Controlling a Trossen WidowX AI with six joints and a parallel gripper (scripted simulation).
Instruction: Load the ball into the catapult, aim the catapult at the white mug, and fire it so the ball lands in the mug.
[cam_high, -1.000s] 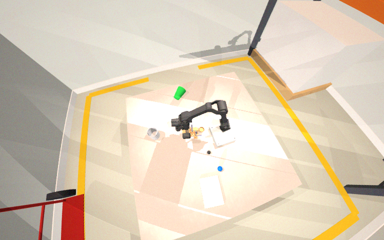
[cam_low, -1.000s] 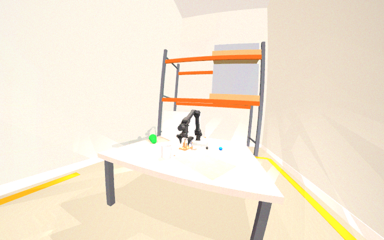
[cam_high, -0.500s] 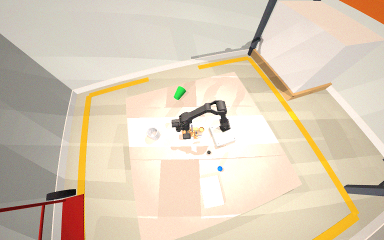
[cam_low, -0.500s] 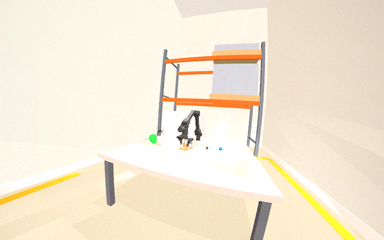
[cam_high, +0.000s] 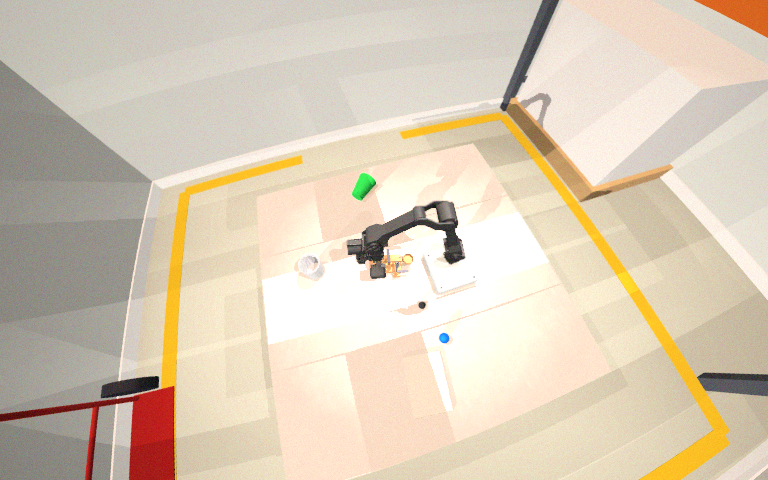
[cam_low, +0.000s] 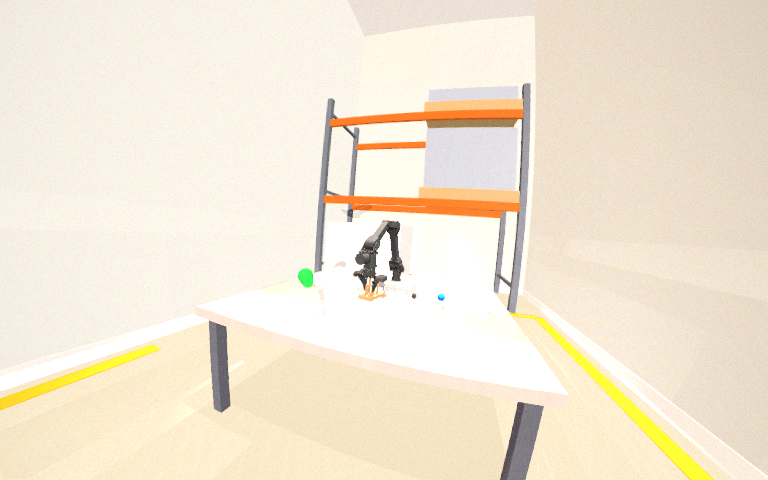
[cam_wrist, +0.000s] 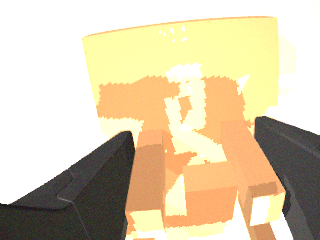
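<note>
Now: the dark ball 10 cm behind my gripper tip, 24 cm to the left of it and 2 cm below it. The rest, counted from my gripper tip: white mug: 27 cm ahead, 9 cm to the right, 1 cm below; then blue ball: 12 cm behind, 39 cm to the left, 2 cm below; then wooden catapult: 6 cm behind, 4 cm to the left, 2 cm above.
</note>
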